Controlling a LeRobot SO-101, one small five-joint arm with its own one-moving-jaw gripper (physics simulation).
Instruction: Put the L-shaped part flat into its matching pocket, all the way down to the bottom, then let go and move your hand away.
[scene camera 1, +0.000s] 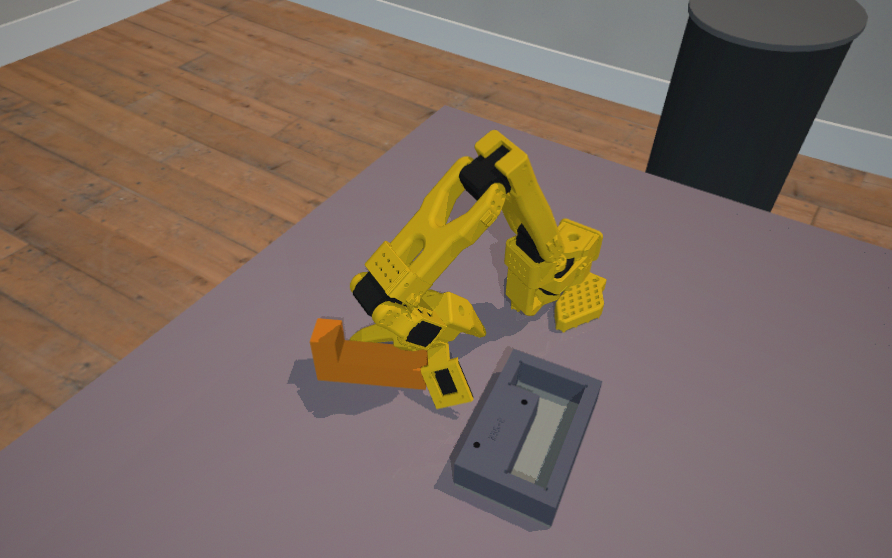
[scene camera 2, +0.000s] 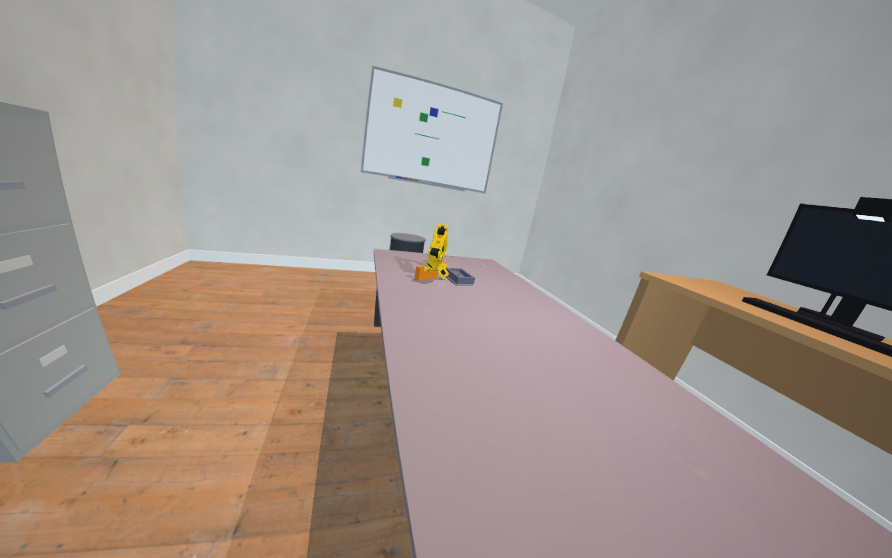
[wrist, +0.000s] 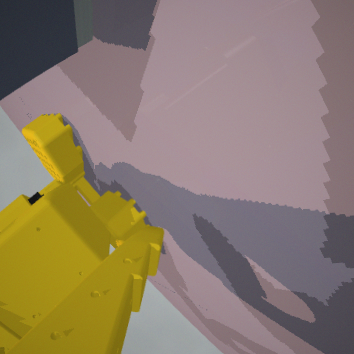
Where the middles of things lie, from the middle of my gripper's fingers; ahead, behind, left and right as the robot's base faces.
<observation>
My hand is 30 mm short of the orange L-shaped part (scene camera 1: 336, 359), 10 mm to the left of it and 10 mm above it. The rest, counted from my hand: grey pocket block (scene camera 1: 519, 454) 10 mm ahead, 160 mm to the left, 30 mm below.
</observation>
